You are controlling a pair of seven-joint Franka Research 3 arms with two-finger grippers.
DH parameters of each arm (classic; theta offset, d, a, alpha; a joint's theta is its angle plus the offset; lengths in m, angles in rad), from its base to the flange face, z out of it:
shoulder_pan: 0 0.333 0 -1.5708
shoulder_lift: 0 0 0 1.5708
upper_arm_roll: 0 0.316 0.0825 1.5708
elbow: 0 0 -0.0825 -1.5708
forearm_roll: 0 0.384 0 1.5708
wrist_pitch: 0 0 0.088 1.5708
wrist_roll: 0 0.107 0 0
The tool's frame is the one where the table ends.
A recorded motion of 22 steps. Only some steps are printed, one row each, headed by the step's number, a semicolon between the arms.
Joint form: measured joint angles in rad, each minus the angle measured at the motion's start. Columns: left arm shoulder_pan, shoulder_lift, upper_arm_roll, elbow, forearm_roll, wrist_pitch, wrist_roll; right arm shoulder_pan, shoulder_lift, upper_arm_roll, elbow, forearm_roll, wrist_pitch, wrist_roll.
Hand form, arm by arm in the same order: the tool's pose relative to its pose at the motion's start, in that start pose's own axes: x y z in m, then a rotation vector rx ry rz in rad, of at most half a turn. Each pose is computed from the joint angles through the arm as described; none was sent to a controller.
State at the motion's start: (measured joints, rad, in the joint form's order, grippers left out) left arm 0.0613 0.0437 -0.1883 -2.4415 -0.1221 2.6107 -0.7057; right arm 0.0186 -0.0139 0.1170 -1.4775 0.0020 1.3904 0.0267
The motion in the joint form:
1: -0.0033 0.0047 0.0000 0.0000 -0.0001 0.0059 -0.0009; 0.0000 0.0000 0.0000 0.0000 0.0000 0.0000 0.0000
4: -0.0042 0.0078 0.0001 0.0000 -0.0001 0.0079 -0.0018; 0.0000 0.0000 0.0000 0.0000 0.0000 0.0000 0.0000
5: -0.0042 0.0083 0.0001 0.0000 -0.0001 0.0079 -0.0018; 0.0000 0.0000 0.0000 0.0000 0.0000 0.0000 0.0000
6: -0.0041 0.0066 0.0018 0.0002 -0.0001 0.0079 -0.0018; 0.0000 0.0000 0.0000 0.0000 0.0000 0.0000 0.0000
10: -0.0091 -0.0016 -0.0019 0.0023 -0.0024 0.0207 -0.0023; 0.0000 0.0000 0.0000 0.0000 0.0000 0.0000 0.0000
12: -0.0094 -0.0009 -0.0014 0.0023 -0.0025 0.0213 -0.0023; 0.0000 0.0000 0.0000 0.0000 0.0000 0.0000 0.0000
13: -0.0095 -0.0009 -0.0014 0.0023 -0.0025 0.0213 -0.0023; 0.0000 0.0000 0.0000 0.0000 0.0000 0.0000 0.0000
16: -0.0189 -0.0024 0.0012 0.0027 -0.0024 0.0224 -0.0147; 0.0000 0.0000 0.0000 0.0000 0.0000 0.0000 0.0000
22: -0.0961 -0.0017 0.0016 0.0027 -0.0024 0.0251 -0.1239; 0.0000 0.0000 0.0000 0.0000 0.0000 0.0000 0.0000
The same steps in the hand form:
1: -0.0009 0.0011 0.0018 -0.0013 0.0002 0.0018; 0.0000 0.0000 0.0000 0.0000 0.0000 0.0000
4: -0.0012 0.0012 0.0032 -0.0008 -0.0009 0.0014; 0.0000 0.0000 0.0000 0.0000 0.0000 0.0000
5: -0.0012 0.0012 0.0034 -0.0005 -0.0013 0.0014; 0.0000 0.0000 0.0000 0.0000 0.0000 0.0000
6: -0.0005 0.0008 0.0025 -0.0015 0.0005 -0.0002; 0.0000 0.0000 0.0000 0.0000 0.0000 0.0000
10: -0.0016 0.0060 -0.0031 -0.0175 0.0161 0.0068; 0.0000 0.0000 0.0000 0.0000 0.0000 0.0000
12: -0.0015 0.0059 -0.0028 -0.0175 0.0160 0.0064; 0.0000 0.0000 0.0000 0.0000 0.0000 0.0000
13: -0.0016 0.0059 -0.0028 -0.0175 0.0160 0.0065; 0.0000 0.0000 0.0000 0.0000 0.0000 0.0000
16: -0.0038 0.0086 -0.0035 -0.0197 0.0173 0.0011; 0.0000 0.0000 0.0000 0.0000 0.0000 0.0000
22: -0.0327 0.0336 -0.0010 -0.0251 0.0057 -0.0323; 0.0000 0.0000 0.0000 0.0000 0.0000 0.0000

